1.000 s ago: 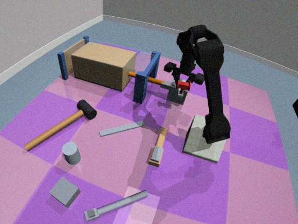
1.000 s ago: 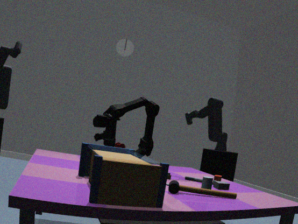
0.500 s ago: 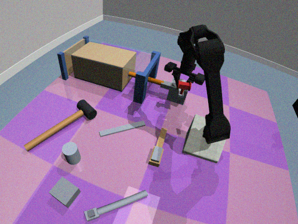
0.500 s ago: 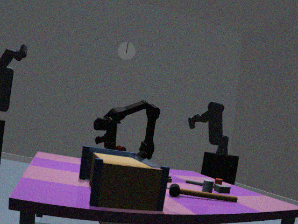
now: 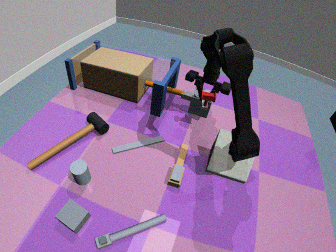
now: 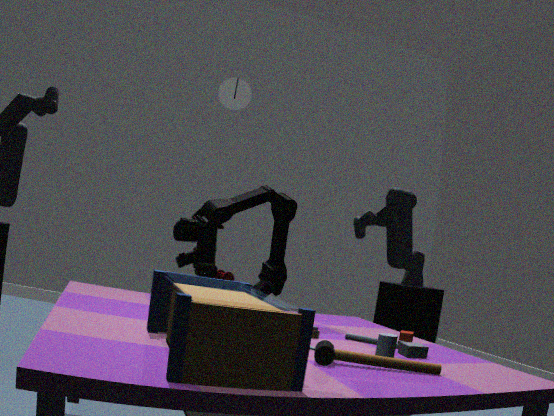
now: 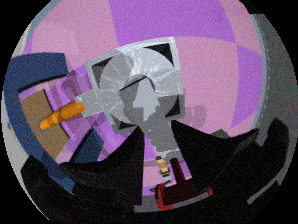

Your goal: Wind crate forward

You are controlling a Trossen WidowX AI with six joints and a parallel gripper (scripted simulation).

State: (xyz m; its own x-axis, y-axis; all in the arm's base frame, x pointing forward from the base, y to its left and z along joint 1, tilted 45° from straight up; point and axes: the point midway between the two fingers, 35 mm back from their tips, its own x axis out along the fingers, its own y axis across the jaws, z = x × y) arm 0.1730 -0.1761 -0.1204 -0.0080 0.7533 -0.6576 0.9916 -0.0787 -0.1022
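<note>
My gripper tip is now 2 cm to the right of the grey crank handle and 2 cm below it. Also, from my gripper tip: grey winch: 6 cm below, 5 cm to the right, 1 cm behind; blue frame: 17 cm ahead, 4 cm to the right, 1 cm above; red knob: 6 cm to the left, 5 cm above, 1 cm behind.
</note>
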